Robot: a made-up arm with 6 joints.
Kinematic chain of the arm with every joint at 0, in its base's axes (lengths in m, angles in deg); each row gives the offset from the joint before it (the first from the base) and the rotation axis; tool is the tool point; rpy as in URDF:
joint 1: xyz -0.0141 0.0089 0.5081 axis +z
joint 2: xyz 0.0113 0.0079 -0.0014 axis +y
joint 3: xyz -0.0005 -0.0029 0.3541 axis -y
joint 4: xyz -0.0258 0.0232 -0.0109 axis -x
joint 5: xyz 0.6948 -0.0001 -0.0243 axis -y
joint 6: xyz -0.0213 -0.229 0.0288 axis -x
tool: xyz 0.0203 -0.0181 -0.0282 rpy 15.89 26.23 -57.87
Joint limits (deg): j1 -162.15..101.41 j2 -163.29..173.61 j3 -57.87..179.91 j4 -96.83..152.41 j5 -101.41..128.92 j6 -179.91..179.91
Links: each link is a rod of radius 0.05 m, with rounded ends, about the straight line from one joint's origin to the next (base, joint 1, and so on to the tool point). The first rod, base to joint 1, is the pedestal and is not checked.
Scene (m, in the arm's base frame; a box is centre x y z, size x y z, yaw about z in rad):
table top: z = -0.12
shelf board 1: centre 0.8 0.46 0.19 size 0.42 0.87 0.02 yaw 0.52
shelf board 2: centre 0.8 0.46 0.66 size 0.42 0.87 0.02 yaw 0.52
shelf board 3: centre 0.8 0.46 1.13 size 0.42 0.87 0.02 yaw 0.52
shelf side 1: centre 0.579 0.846 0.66 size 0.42 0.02 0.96 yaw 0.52
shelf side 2: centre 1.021 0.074 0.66 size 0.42 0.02 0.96 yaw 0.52
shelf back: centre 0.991 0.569 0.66 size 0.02 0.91 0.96 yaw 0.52
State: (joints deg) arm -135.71 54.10 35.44 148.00 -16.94 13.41
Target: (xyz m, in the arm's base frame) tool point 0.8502 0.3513 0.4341
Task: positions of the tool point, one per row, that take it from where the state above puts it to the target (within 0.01 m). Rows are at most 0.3 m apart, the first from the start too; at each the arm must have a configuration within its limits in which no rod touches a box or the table.
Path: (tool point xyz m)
1: -0.3075 -0.9217 0.6188
2: -0.0569 -0.9323 0.6034
3: 0.1802 -0.8739 0.5858
4: 0.3846 -0.7545 0.5661
5: 0.5407 -0.5877 0.5442
6: 0.6378 -0.3908 0.5201
7: 0.6712 -0.1836 0.4935
8: 0.6426 0.0142 0.4650
9: 0.5595 0.1848 0.4340
10: 0.6299 0.2057 0.4518
11: 0.6963 0.2334 0.4601
12: 0.7564 0.2676 0.4593
13: 0.8083 0.3073 0.4504
14: 0.8502 0.3513 0.4341

